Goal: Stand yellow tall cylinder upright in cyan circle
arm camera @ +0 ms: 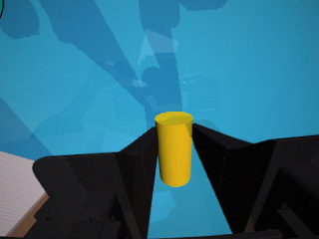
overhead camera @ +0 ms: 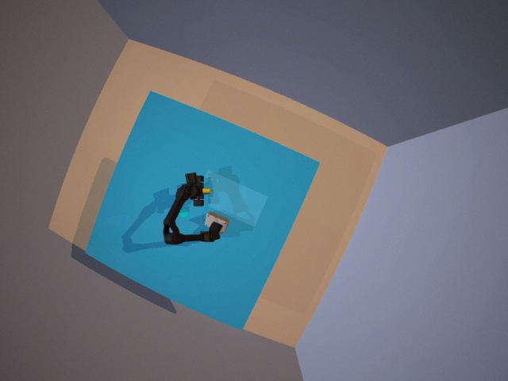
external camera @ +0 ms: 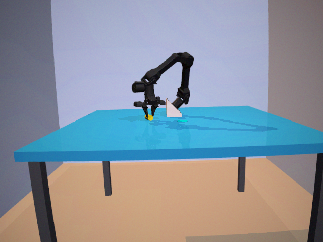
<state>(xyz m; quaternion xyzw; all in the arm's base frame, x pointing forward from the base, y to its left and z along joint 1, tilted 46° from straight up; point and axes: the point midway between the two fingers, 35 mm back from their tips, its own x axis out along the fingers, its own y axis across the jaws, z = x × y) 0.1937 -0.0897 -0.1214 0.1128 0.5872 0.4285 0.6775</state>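
Right now my gripper tip is 5 cm short of the cyan circle, 20 cm to the right of it and 2 cm above it. The rest, counted from my gripper tip: yellow cylinder: 2 cm behind, 1 cm to the right.
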